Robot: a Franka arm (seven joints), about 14 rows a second.
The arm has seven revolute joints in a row. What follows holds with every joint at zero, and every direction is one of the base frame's.
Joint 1 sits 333 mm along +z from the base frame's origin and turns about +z.
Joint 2 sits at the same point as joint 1 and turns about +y.
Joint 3 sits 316 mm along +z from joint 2 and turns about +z.
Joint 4 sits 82.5 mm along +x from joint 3 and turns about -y.
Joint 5 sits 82.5 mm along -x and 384 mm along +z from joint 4 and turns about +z.
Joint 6 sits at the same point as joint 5 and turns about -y.
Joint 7 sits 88 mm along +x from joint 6 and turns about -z.
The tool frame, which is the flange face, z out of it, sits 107 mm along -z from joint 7; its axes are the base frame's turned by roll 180, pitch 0 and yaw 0 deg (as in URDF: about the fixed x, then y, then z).
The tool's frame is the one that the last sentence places.
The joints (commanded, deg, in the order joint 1, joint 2, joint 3, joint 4, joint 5, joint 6, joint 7), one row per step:
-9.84, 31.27, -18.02, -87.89, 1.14, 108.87, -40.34
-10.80, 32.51, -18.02, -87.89, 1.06, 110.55, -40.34
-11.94, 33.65, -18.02, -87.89, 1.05, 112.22, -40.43
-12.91, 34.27, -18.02, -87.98, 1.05, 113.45, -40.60
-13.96, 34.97, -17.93, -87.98, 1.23, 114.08, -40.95
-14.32, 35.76, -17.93, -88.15, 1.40, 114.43, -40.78
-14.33, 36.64, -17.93, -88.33, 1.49, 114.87, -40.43
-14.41, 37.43, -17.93, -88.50, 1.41, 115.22, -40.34
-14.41, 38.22, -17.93, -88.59, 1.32, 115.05, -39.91
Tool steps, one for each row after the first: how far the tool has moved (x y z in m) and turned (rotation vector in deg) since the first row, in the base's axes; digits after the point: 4 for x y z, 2 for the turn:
-0.0017, -0.0116, -0.0121, -0.57, -0.23, -0.68
-0.0048, -0.0250, -0.0231, -1.09, -0.57, -1.47
-0.0085, -0.0361, -0.0294, -1.46, -0.95, -2.10
-0.0131, -0.0466, -0.0369, -1.36, -0.87, -2.72
-0.0157, -0.0503, -0.0469, -1.19, -0.35, -3.31
-0.0165, -0.0503, -0.0579, -1.12, 0.22, -3.66
-0.0179, -0.0511, -0.0679, -1.11, 0.87, -3.75
-0.0196, -0.0508, -0.0778, -0.98, 1.88, -4.16

